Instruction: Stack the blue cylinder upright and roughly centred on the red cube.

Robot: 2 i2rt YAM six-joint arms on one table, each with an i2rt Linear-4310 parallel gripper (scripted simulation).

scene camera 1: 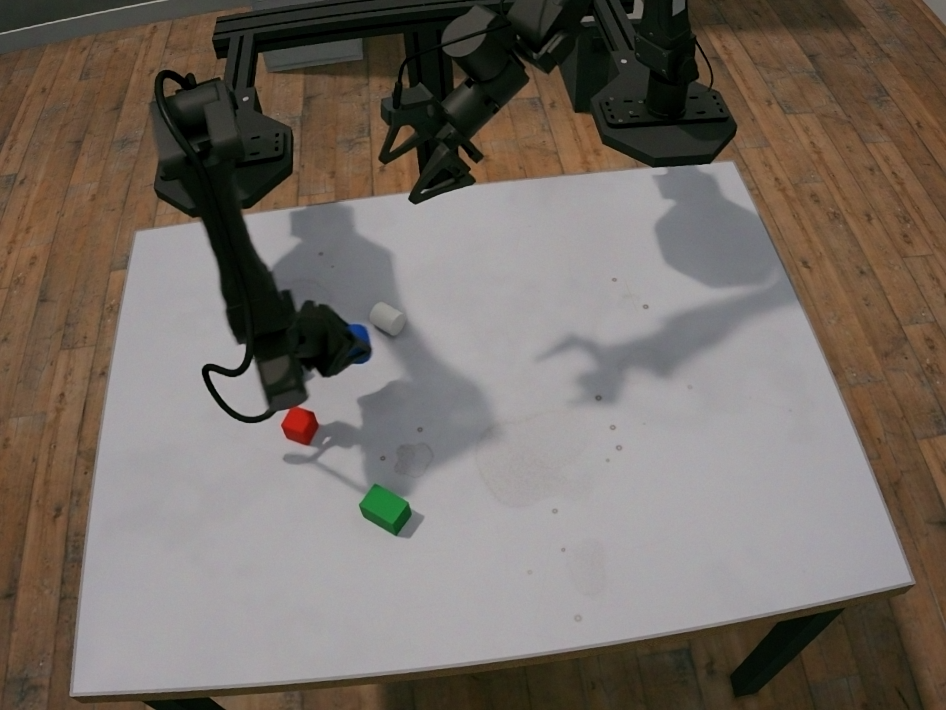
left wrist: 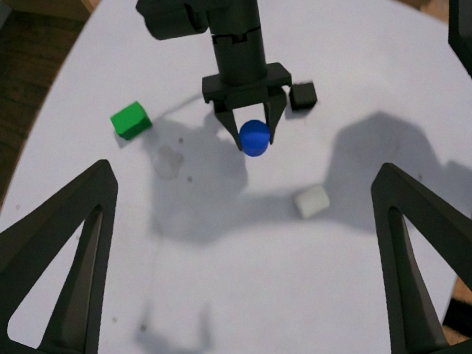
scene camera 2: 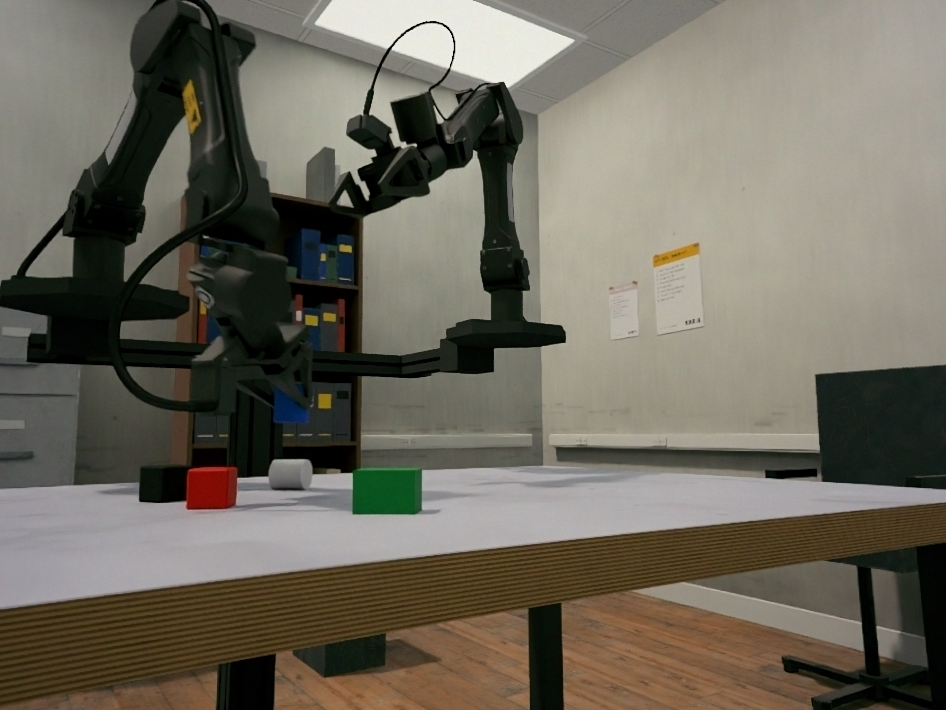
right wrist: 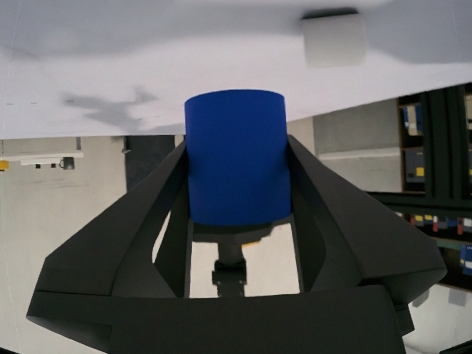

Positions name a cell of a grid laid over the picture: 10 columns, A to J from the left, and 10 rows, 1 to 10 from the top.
In view: my left gripper (scene camera 1: E3), my right gripper (scene camera 1: D5), a red cube (scene camera 2: C7), a blue cylinder (scene camera 2: D6), a black cube (scene camera 2: B7), a green block (scene camera 2: D7) and a white cylinder (scene camera 2: C7).
The red cube is seen too in scene camera 1 (scene camera 1: D6). The blue cylinder shows as well in the left wrist view (left wrist: F4) and in the right wrist view (right wrist: F4). The black cube is seen too in the left wrist view (left wrist: G3). The right wrist view does not show the red cube: it is out of frame. The right wrist view misses the black cube: it is out of frame.
